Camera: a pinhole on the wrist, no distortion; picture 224 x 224 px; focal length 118.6 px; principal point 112.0 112.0 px. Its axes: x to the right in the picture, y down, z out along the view. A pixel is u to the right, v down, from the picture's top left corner.
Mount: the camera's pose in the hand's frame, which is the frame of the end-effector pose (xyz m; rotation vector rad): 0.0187 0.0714 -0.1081 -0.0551 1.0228 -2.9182
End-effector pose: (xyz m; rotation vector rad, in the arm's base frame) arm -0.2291 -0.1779 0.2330 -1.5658 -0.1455 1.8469
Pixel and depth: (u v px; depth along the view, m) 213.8 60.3 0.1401
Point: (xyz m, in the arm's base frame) -0.2750 -0.2370 0.3108
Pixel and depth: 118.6 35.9 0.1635
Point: -0.3283 -0.1787 0.2181
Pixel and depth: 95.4 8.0 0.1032
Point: -0.2898 -0.2069 0.1720
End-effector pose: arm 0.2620 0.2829 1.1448 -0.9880 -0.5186 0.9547
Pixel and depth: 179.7 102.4 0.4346
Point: 0.0451 0.1830 1.4405
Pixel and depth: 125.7 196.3 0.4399
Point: 0.4266 0.2061 1.5580
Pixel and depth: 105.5 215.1 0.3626
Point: 0.4858 0.2451 1.4808
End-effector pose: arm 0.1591 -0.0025 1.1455 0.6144 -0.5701 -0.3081
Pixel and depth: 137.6 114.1 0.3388
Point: 0.0234 -0.1720 1.1418
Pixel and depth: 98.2 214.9 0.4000
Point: 0.1981 -0.3857 0.9006
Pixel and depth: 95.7 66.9 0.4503
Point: 0.0249 -0.2590 1.3753
